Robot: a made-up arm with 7 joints.
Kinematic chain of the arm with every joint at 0, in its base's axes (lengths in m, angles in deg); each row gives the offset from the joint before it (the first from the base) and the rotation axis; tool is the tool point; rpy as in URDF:
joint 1: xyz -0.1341 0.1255 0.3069 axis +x
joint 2: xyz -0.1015 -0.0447 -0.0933 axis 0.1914 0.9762 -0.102
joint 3: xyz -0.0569 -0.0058 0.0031 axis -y
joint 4: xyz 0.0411 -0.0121 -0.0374 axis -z
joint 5: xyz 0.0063 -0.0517 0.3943 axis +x
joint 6: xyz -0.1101 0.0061 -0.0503 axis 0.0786 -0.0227 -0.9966
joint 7: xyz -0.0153 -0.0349 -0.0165 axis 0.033 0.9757 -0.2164
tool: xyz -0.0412 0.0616 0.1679 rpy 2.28 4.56 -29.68
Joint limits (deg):
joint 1: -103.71..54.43
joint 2: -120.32..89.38
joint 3: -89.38..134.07
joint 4: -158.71..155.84
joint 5: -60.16..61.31
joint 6: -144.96..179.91
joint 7: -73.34..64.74
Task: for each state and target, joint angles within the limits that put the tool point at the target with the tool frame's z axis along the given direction. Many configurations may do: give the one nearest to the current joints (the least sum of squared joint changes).
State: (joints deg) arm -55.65 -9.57 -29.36 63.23 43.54 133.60 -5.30
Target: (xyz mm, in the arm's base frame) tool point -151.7 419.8 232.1 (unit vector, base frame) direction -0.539 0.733 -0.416
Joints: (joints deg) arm -97.05 -9.98 -44.26 84.58 55.60 128.15 14.75
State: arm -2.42 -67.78 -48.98 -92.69 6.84 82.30 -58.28
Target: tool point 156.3 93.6 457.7 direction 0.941 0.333 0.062
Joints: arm -12.20 -39.88 -81.53 -130.71 43.06 84.76 -11.27
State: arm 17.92 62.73 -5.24 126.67 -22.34 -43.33 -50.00
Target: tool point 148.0 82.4 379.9 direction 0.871 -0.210 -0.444
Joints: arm 39.19 46.71 -3.60 121.82 -57.89 -10.81 -9.59
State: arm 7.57 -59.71 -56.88 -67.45 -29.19 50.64 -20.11
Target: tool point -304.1 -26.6 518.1 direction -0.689 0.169 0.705
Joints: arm 9.33 -52.89 -64.49 -59.66 -49.60 44.89 -19.91
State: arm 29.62 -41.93 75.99 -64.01 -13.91 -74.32 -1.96
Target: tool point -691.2 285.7 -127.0 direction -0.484 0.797 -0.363
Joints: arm 54.43 -39.69 92.82 -57.28 -47.93 -97.89 -34.53
